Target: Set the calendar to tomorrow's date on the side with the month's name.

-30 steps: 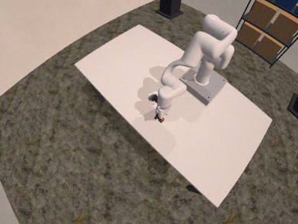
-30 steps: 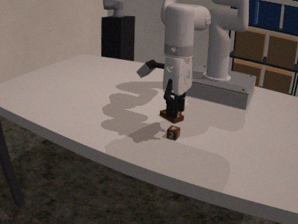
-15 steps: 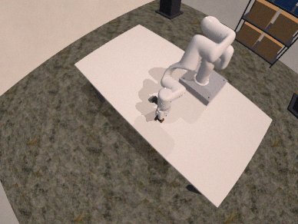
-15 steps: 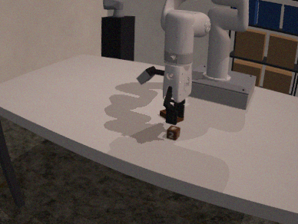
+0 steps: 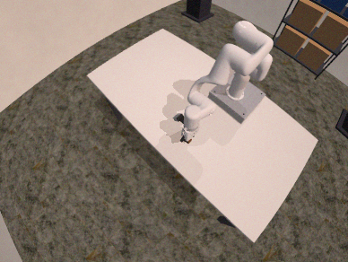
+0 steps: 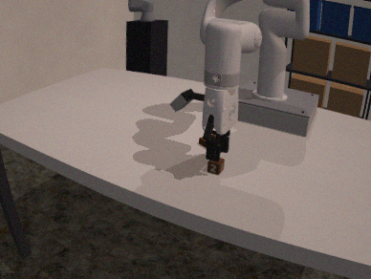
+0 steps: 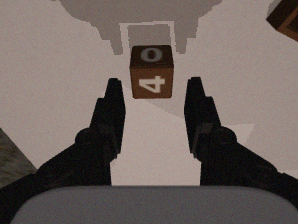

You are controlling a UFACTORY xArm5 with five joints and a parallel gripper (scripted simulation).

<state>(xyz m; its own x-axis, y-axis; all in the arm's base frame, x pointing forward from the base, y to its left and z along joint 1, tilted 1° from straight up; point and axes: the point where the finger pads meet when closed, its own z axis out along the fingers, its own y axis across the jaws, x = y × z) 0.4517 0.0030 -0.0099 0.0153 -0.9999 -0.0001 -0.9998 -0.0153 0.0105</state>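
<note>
My gripper is now 4 cm above the brown wooden cube. Round my hand: tray: 11 cm behind, 6 cm to the right, 5 cm below.
</note>
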